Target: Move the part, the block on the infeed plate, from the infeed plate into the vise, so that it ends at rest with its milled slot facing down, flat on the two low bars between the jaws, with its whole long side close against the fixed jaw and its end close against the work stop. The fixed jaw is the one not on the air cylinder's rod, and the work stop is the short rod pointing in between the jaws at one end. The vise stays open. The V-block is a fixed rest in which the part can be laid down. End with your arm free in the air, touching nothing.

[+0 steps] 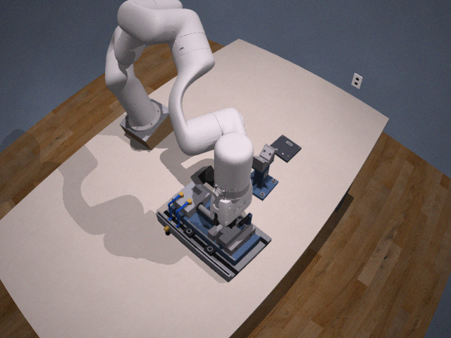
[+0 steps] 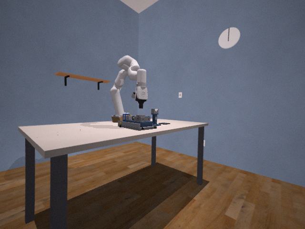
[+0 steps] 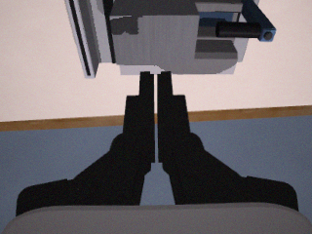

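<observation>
The part lies 9 cm below my hand. From my hand the other things lie so: fixed jaw (11 cm below, 3 cm ahead, 2 cm to the left); then work stop (9 cm below, 7 cm to the left, 1 cm behind); then moving jaw (11 cm below, 4 cm behind, 1 cm to the left).
</observation>
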